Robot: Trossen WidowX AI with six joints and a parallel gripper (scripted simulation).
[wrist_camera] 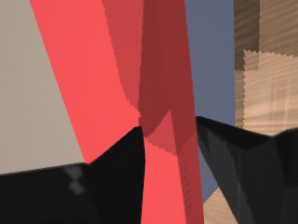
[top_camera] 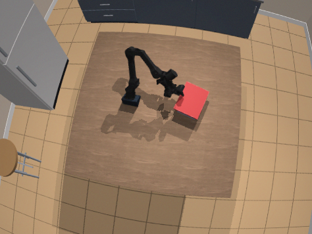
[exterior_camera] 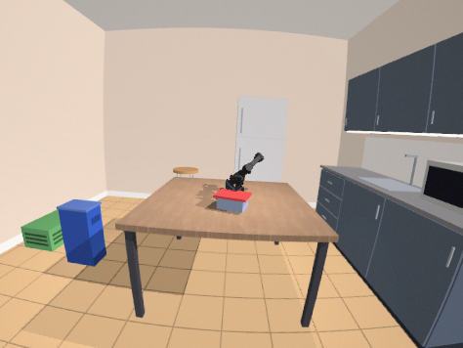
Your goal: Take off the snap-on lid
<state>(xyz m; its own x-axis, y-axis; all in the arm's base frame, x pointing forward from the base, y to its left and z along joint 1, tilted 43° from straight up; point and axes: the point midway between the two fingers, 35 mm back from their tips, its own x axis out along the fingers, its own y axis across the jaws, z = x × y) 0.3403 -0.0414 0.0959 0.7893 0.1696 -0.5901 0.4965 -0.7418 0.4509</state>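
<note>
Right now the red lid is 70 mm ahead of my gripper tip, 30 mm to the right of it and 10 mm above it. From my gripper tip the other things lie so: storage box: 70 mm ahead, 30 mm to the right, 40 mm below.
</note>
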